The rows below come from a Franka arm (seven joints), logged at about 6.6 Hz.
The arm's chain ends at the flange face. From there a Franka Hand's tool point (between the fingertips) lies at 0.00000 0.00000 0.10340 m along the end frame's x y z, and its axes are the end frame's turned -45 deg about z.
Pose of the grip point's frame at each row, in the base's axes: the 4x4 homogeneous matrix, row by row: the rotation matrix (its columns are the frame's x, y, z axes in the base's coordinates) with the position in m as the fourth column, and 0 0 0 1 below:
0.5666, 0.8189, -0.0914, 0.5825; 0.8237, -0.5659, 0.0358, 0.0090; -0.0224, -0.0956, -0.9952, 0.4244; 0, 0, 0, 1
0.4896, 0.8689, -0.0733, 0.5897; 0.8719, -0.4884, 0.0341, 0.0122; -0.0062, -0.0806, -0.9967, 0.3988; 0, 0, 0, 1
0.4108, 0.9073, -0.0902, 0.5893; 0.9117, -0.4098, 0.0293, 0.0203; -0.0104, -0.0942, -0.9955, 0.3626; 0, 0, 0, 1
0.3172, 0.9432, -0.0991, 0.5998; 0.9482, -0.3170, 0.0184, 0.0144; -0.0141, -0.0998, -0.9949, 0.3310; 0, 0, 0, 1
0.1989, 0.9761, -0.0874, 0.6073; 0.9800, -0.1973, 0.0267, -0.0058; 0.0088, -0.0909, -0.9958, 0.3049; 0, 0, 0, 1
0.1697, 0.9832, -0.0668, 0.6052; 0.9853, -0.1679, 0.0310, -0.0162; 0.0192, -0.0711, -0.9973, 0.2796; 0, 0, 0, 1
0.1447, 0.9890, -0.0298, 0.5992; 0.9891, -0.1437, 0.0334, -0.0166; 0.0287, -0.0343, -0.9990, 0.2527; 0, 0, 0, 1
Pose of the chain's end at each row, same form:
0.9797, 0.1784, -0.0914, 0.5920; 0.1823, -0.9826, 0.0358, 0.0053; -0.0834, -0.0518, -0.9952, 0.5273; 0, 0, 0, 1
0.9606, 0.2682, -0.0733, 0.5973; 0.2712, -0.9619, 0.0341, 0.0087; -0.0614, -0.0526, -0.9967, 0.5019; 0, 0, 0, 1
0.9320, 0.3511, -0.0902, 0.5986; 0.3549, -0.9344, 0.0293, 0.0173; -0.0740, -0.0593, -0.9955, 0.4655; 0, 0, 0, 1
0.8912, 0.4426, -0.0991, 0.6100; 0.4463, -0.8946, 0.0184, 0.0125; -0.0805, -0.0606, -0.9949, 0.4339; 0, 0, 0, 1
0.8309, 0.5496, -0.0874, 0.6163; 0.5535, -0.8325, 0.0267, -0.0086; -0.0581, -0.0705, -0.9958, 0.4079; 0, 0, 0, 1
0.8152, 0.5752, -0.0668, 0.6121; 0.5780, -0.8154, 0.0310, -0.0194; -0.0367, -0.0639, -0.9973, 0.3827; 0, 0, 0, 1
0.8016, 0.5970, -0.0298, 0.6023; 0.5978, -0.8010, 0.0334, -0.0201; -0.0040, -0.0445, -0.9990, 0.3560; 0, 0, 0, 1

